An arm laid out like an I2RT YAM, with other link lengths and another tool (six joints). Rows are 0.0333 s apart.
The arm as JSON. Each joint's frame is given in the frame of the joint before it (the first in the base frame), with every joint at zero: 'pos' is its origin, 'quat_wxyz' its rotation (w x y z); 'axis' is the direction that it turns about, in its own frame. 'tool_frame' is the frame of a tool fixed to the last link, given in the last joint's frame.
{
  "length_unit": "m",
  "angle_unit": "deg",
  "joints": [
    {
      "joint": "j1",
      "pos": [
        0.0,
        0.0,
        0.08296
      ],
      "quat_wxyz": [
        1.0,
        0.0,
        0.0,
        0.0
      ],
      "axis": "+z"
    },
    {
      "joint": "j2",
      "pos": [
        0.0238,
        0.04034,
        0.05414
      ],
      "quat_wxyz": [
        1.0,
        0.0,
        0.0,
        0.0
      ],
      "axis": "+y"
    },
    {
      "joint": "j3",
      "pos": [
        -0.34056,
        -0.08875,
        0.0
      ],
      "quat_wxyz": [
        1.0,
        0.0,
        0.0,
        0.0
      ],
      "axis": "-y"
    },
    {
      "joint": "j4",
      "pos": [
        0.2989,
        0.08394,
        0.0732
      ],
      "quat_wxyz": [
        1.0,
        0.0,
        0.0,
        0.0
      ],
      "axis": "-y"
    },
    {
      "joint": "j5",
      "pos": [
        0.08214,
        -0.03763,
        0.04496
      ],
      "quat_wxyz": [
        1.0,
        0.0,
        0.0,
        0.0
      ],
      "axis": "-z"
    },
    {
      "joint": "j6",
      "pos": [
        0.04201,
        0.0,
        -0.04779
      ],
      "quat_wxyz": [
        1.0,
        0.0,
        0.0,
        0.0
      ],
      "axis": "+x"
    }
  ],
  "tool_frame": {
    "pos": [
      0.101,
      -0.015,
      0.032
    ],
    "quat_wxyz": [
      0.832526,
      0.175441,
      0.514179,
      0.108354
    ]
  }
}
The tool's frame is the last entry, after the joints.
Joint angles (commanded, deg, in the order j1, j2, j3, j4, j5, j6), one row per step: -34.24 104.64 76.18 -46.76 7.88 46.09; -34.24 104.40 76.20 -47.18 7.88 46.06; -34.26 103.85 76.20 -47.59 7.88 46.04; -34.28 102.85 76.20 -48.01 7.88 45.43; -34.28 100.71 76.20 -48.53 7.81 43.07; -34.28 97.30 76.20 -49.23 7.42 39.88; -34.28 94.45 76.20 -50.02 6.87 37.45; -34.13 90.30 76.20 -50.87 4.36 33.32; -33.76 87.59 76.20 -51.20 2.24 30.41; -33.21 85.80 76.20 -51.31 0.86 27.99; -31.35 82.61 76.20 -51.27 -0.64 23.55; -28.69 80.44 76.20 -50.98 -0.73 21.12; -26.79 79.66 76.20 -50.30 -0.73 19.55; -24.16 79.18 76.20 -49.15 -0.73 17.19; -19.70 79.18 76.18 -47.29 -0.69 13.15; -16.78 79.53 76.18 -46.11 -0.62 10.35; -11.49 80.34 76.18 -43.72 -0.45 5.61; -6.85 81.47 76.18 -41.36 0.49 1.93; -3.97 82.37 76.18 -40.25 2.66 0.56; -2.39 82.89 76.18 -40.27 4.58 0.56
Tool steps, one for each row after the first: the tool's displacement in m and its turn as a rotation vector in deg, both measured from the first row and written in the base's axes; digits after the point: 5 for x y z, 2 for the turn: -0.00132 0.00090 0.00153 0.09 0.14 0.03; -0.00301 0.00187 0.00535 0.00 0.03 0.03; -0.00476 0.00301 0.01269 -0.40 -0.29 0.59; -0.00676 0.00518 0.02877 -1.62 -1.04 2.86; -0.01041 0.00975 0.05393 -3.43 -2.58 5.98; -0.01473 0.01509 0.07408 -4.71 -3.84 8.42; -0.01768 0.02739 0.10217 -5.82 -6.74 13.26; -0.01769 0.03828 0.12049 -6.57 -9.03 17.10; -0.01623 0.04745 0.13291 -7.35 -10.49 20.42; -0.01188 0.06757 0.15592 -9.69 -12.65 26.95; -0.00561 0.08790 0.17224 -11.86 -14.04 31.81; 0.00155 0.10052 0.17976 -13.20 -14.85 35.08; 0.01330 0.11734 0.18677 -14.87 -15.68 39.74; 0.03385 0.14642 0.19284 -17.16 -16.47 47.61; 0.04725 0.16624 0.19446 -18.54 -16.70 52.86; 0.06985 0.20415 0.19679 -21.12 -17.39 61.96; 0.08829 0.23749 0.19653 -23.71 -17.64 69.05; 0.09734 0.25500 0.19392 -25.60 -16.65 71.88; 0.10002 0.26280 0.19049 -26.35 -15.35 72.51
